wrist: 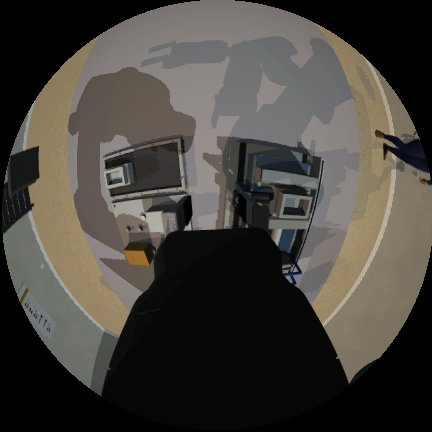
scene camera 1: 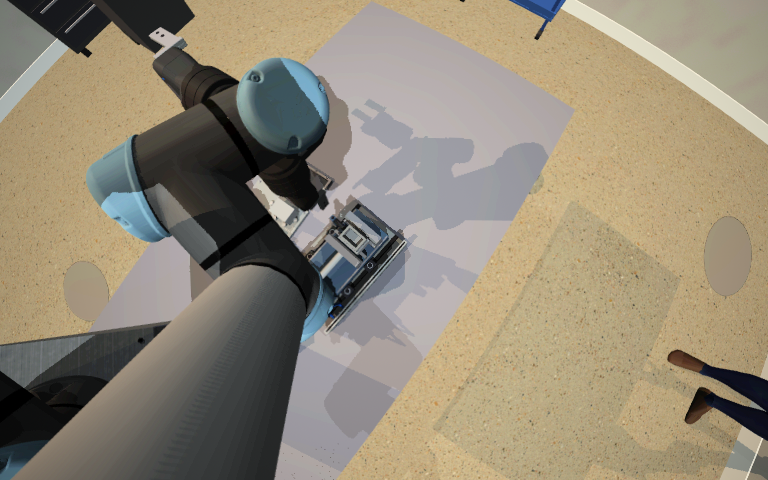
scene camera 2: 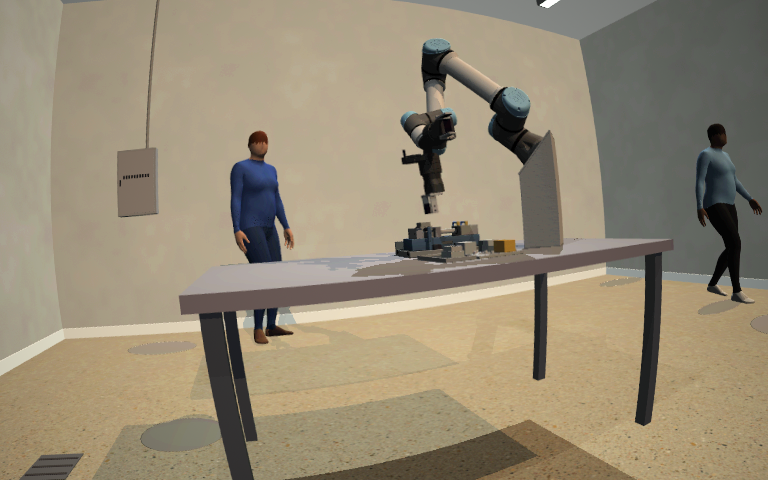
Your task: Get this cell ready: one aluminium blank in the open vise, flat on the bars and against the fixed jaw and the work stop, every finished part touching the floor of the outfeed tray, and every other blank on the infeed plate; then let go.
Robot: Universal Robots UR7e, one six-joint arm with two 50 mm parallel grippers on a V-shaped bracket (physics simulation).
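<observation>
A vise (scene camera 1: 341, 272) is visible in the robot's scene, and the wrist view shows the vise (wrist: 261, 160) too.
</observation>
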